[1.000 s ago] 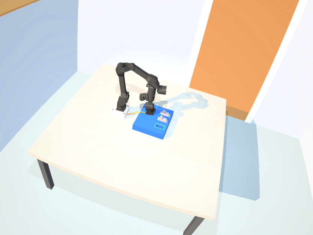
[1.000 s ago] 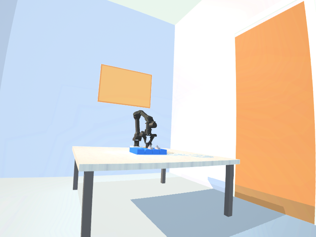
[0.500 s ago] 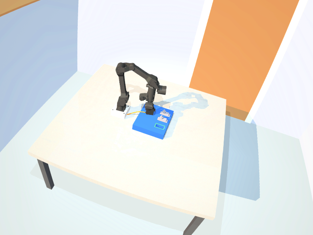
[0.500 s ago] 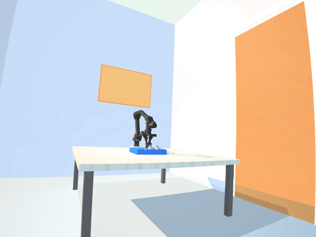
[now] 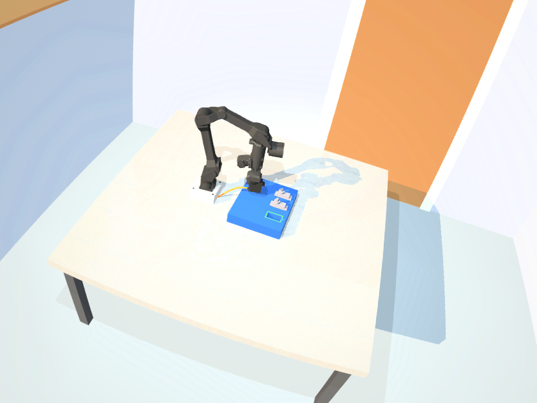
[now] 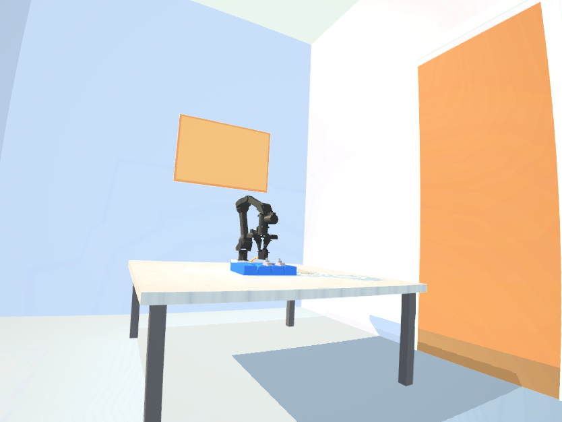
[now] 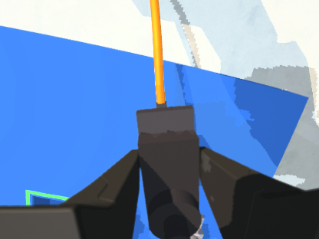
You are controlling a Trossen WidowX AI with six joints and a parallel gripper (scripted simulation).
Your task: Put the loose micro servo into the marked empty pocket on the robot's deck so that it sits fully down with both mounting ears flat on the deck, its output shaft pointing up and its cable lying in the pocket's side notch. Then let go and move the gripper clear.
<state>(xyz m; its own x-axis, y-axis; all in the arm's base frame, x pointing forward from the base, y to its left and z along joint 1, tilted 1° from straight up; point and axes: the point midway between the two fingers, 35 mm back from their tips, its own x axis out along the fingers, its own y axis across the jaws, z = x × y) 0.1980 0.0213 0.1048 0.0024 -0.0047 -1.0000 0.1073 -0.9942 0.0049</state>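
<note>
The blue deck lies 9 cm below my gripper tip, 3 cm ahead of it and 2 cm to the right of it.
</note>
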